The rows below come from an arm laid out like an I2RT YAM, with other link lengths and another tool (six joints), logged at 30 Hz.
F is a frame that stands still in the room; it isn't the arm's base.
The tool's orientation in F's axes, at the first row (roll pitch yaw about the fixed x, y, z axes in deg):
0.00, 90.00, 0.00
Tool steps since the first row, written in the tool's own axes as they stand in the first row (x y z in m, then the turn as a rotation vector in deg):
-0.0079, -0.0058, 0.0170, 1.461, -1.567, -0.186
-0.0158, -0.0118, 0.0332, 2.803, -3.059, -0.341
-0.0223, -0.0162, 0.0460, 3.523, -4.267, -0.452
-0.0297, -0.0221, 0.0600, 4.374, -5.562, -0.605
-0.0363, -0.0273, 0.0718, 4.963, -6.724, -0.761
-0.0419, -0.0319, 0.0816, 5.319, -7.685, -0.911
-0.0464, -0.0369, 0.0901, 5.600, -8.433, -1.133
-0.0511, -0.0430, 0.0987, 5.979, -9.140, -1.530
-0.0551, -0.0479, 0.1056, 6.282, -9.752, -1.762
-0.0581, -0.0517, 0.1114, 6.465, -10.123, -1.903
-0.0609, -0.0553, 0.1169, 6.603, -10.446, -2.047
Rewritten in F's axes. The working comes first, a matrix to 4 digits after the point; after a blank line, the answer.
The tool's axes in the first row as the columns of a matrix, in F's axes (used below as rounded here):
0.0000, 0.0000, 1.0000
0.0000, 1.0000, 0.0000
-1.0000, 0.0000, 0.0000

0.0170, -0.0058, 0.0079, -0.186, -1.567, -1.461
0.0332, -0.0118, 0.0158, -0.341, -3.059, -2.803
0.0460, -0.0162, 0.0223, -0.452, -4.267, -3.523
0.0600, -0.0221, 0.0297, -0.605, -5.562, -4.374
0.0718, -0.0273, 0.0363, -0.761, -6.724, -4.963
0.0816, -0.0319, 0.0419, -0.911, -7.685, -5.319
0.0901, -0.0369, 0.0464, -1.133, -8.433, -5.600
0.0987, -0.0430, 0.0511, -1.530, -9.140, -5.979
0.1056, -0.0479, 0.0551, -1.762, -9.752, -6.282
0.1114, -0.0517, 0.0581, -1.903, -10.123, -6.465
0.1169, -0.0553, 0.0609, -2.047, -10.446, -6.603

